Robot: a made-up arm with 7 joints. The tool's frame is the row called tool. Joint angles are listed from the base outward.
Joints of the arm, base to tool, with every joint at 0 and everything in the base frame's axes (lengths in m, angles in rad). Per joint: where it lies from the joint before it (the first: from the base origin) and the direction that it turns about. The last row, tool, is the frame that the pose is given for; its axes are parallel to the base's.
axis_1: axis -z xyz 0 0 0.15
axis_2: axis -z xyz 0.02 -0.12 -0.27
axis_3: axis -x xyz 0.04 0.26 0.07
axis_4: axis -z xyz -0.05 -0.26 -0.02
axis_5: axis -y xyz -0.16 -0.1 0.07
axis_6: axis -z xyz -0.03 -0.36 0
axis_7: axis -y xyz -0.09 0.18 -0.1
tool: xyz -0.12 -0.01 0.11
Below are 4 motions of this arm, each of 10 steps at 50 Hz.
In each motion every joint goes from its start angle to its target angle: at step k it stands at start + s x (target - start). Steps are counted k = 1, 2, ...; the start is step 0. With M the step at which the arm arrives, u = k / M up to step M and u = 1 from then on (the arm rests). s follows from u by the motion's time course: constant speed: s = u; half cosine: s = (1 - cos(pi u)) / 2; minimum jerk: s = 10 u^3 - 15 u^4 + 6 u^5.
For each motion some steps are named. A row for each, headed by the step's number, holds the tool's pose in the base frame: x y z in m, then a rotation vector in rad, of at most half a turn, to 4 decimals.
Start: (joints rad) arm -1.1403 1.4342 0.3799 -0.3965 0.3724 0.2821 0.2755
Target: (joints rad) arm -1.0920 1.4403 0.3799 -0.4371 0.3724 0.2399 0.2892
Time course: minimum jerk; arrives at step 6
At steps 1, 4, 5, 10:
1: -0.2048 -0.2713 0.1276 -0.3117 -0.5566 -0.0699
4: -0.2141 -0.2789 0.1292 -0.3122 -0.5493 -0.0478
5: -0.2163 -0.2807 0.1295 -0.3122 -0.5477 -0.0427
10: -0.2168 -0.2810 0.1296 -0.3122 -0.5473 -0.0416

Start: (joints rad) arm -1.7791 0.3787 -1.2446 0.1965 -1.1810 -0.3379 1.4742
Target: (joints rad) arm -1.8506 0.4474 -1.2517 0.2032 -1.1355 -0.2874 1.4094
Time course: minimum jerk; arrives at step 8
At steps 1, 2, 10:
1: 0.1533 -0.5052 -0.4789 1.3494 0.8463 0.8006
2: 0.1517 -0.5044 -0.4782 1.3452 0.8458 0.8035
10: 0.1355 -0.4956 -0.4709 1.3011 0.8410 0.8314

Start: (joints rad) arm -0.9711 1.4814 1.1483 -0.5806 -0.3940 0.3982 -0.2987
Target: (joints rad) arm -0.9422 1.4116 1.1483 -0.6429 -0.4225 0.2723 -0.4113
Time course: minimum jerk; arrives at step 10
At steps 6, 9, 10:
6: 0.1060 0.1069 0.5701 -1.1090 1.1435 -0.5673
9: 0.1124 0.1029 0.5776 -1.1046 1.2072 -0.5287
10: 0.1125 0.1028 0.5778 -1.1045 1.2090 -0.5276

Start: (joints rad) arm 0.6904 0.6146 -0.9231 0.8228 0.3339 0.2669 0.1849
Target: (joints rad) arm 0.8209 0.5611 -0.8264 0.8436 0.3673 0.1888 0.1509
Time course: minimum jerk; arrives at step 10
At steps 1, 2, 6, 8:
1: 0.0073 0.3493 -0.1993 0.6249 -0.4365 -2.4559
2: 0.0079 0.3502 -0.1988 0.6176 -0.4391 -2.4573
6: 0.0167 0.3616 -0.1933 0.5233 -0.4670 -2.4737
8: 0.0208 0.3663 -0.1911 0.4834 -0.4756 -2.4799

